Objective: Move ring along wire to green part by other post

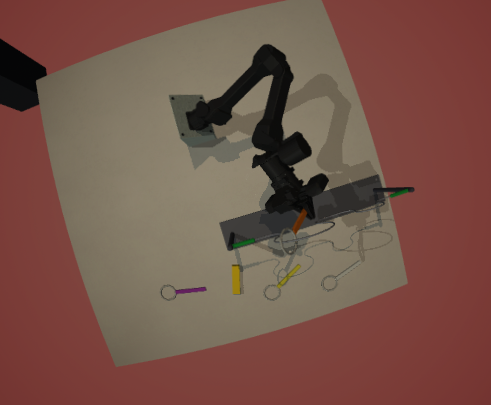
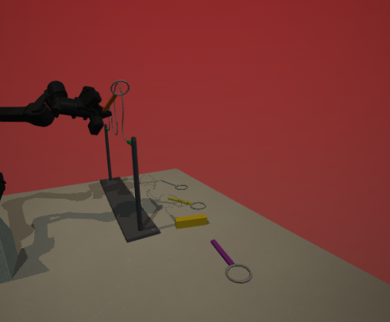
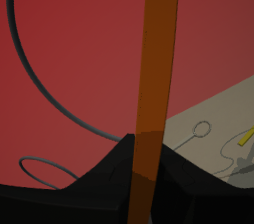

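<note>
My gripper tip is 60 mm to the left of the orange-handled ring and 60 mm below it. The rest, counted from my gripper tip: yellow-handled ring 270 mm ahead, 110 mm to the right, 380 mm below; grey-handled ring 310 mm ahead, 120 mm to the left, 380 mm below; yellow block 200 mm ahead, 270 mm to the right, 370 mm below.
</note>
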